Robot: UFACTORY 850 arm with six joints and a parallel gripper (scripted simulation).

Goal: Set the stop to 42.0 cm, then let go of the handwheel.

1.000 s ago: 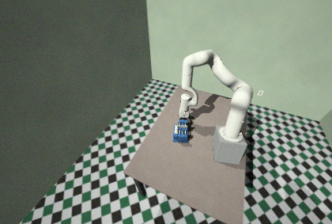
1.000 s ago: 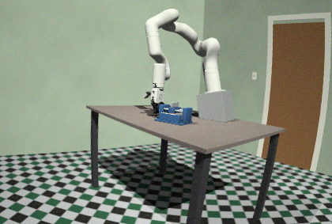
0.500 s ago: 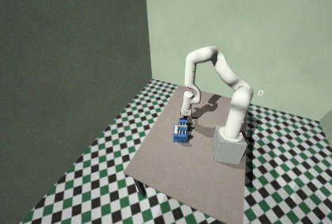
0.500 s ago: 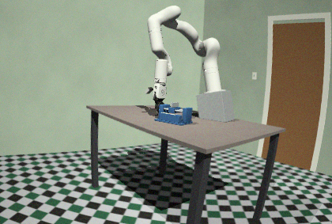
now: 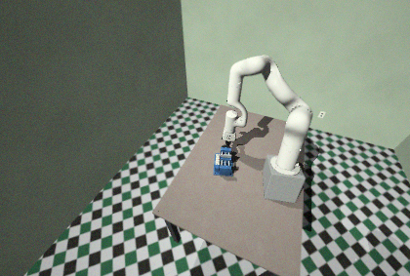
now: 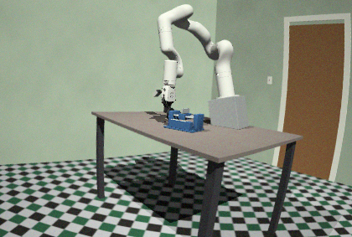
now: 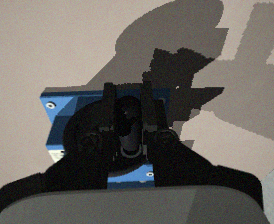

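Now: the stop block 1 cm behind my hand, 15 cm to the left of it and 1 cm below it.
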